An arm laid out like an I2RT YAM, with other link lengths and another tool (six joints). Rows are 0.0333 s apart.
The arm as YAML. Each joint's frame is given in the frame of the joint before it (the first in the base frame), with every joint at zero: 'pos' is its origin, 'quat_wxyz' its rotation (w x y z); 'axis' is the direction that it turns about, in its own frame. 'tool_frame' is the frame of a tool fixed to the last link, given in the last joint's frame.
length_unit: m
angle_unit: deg
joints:
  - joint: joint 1
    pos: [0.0, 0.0, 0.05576]
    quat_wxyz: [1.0, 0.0, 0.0, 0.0]
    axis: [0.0, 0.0, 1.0]
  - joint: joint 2
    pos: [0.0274, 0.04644, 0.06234]
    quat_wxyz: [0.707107, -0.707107, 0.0, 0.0]
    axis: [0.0, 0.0, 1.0]
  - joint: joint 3
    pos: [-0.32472, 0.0, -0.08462]
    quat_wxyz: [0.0, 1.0, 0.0, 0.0]
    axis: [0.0, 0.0, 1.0]
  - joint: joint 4
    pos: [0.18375, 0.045, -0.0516]
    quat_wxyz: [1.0, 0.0, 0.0, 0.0]
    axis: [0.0, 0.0, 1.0]
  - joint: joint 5
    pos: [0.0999, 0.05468, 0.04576]
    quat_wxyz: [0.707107, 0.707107, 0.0, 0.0]
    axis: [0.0, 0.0, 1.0]
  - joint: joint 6
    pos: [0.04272, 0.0, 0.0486]
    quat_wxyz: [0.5, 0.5, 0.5, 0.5]
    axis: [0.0, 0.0, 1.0]
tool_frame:
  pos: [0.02, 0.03, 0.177]
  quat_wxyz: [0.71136, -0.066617, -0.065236, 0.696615]
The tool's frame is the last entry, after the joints.
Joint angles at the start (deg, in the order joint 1, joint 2, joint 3, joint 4, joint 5, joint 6):
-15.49 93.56 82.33 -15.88 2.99 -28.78
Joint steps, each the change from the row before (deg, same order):
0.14 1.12 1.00 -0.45 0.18 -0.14
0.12 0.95 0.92 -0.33 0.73 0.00
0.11 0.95 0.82 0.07 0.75 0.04
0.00 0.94 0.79 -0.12 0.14 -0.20
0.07 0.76 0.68 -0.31 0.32 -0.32
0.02 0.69 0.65 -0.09 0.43 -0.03
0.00 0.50 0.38 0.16 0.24 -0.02
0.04 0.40 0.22 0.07 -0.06 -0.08
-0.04 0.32 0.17 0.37 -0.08 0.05
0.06 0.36 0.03 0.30 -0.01 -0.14
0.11 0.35 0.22 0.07 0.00 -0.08
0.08 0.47 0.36 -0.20 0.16 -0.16
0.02 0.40 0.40 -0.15 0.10 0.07
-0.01 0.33 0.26 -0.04 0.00 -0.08
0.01 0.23 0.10 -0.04 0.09 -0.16
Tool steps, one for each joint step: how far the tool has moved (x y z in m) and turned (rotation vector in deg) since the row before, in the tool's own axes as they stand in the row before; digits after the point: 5 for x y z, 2 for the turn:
0.00032 0.00005 0.00602 -0.24 0.55 -0.13
0.00066 -0.00209 0.00429 0.36 0.62 0.04
-0.00043 -0.00283 0.00437 0.54 0.37 0.05
-0.00001 -0.00114 0.00495 -0.01 0.34 -0.16
0.00072 -0.00068 0.00387 0.03 0.53 -0.29
0.00011 -0.00188 0.00317 0.29 0.32 0.01
-0.00040 -0.00148 0.00250 0.23 0.09 0.00
-0.00017 0.00040 0.00258 -0.14 0.06 -0.10
-0.00120 -0.00092 0.00189 0.07 -0.22 0.05
-0.00012 0.00040 0.00261 -0.07 0.02 -0.17
-0.00067 0.00064 0.00228 -0.11 0.02 -0.14
0.00072 0.00038 0.00270 -0.08 0.34 -0.17
0.00012 -0.00026 0.00206 -0.01 0.16 0.08
0.00014 -0.00018 0.00187 -0.05 0.11 -0.07
0.00078 0.00004 0.00141 -0.02 0.22 -0.14

